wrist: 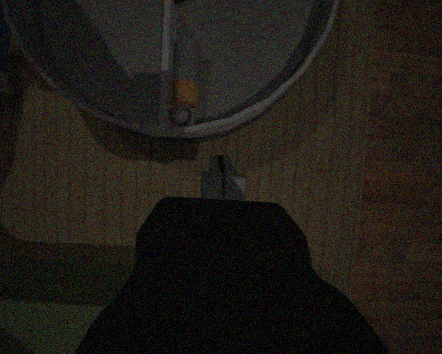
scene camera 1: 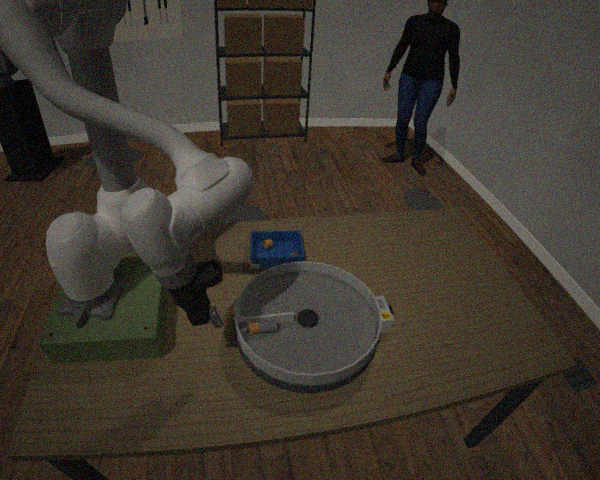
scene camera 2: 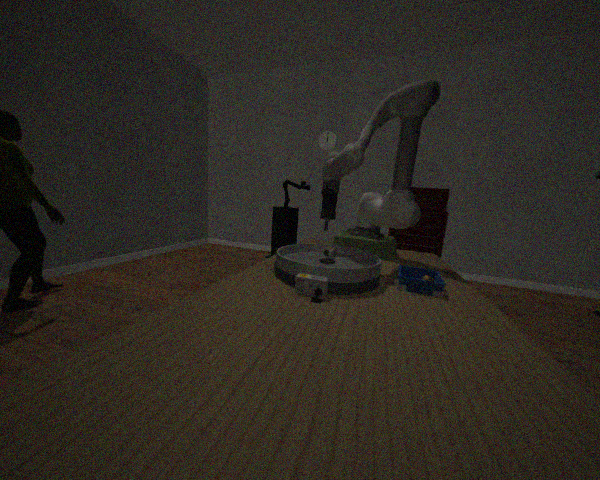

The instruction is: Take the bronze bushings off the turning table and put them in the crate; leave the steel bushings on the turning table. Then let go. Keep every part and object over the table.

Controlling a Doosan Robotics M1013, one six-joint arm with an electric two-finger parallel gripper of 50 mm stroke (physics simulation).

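Frame: origin at the arm's base, x ahead, y left, z up, level; centimetres.
Seen in the pictures: gripper, fingertip midpoint: (wrist: 218, 167) (scene camera 1: 219, 325) (scene camera 2: 325, 230); arm's base, link origin: (scene camera 1: 95, 295) (scene camera 2: 366, 235).
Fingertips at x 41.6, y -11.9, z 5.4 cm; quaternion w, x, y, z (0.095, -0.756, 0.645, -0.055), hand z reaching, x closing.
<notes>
Offsets run from my fingertips to a thing's middle. "pt": to the spot under its first point. Level surfaces: height alone.
The turning table (scene camera 1: 325, 350) (scene camera 2: 350, 273) (wrist: 250, 60) is a round grey dish with a raised rim. An orange bronze bushing {dx +7.9, dy +6.2, dz -8.3 cm} (scene camera 1: 253, 327) (wrist: 187, 93) lies on it beside a pale bar, near the rim. Grey steel-coloured parts adjoin it: a ring-ended one (wrist: 180, 115) toward the rim and a darker cylinder {dx +12.9, dy +7.1, dz -8.3 cm} (scene camera 1: 270, 326) toward the hub; their exact number is unclear. The blue crate {dx +12.5, dy +45.5, dz -12.7 cm} (scene camera 1: 277, 260) (scene camera 2: 421, 287) holds an orange bushing {dx +9.2, dy +48.7, dz -13.1 cm} (scene camera 1: 268, 243) (scene camera 2: 426, 277) and a small orange piece {dx +19.3, dy +41.6, dz -13.4 cm} (scene camera 1: 294, 254). My gripper (scene camera 1: 216, 322) (scene camera 2: 326, 228) (wrist: 218, 167) is shut and empty, above and just outside the rim.
The pale bar {pt dx +13.8, dy +9.3, dz -6.3 cm} (scene camera 1: 275, 315) (wrist: 166, 40) runs from the hub toward the rim. A control box {pt dx +46.7, dy +15.5, dz -9.4 cm} (scene camera 1: 384, 308) (scene camera 2: 311, 285) sits on the dish's outer side. The green robot base (scene camera 1: 105, 345) (scene camera 2: 365, 243) stands left of the dish. A person (scene camera 1: 425, 65) (scene camera 2: 17, 200) stands beyond the wooden table {dz -15.2 cm} (scene camera 1: 450, 300).
</notes>
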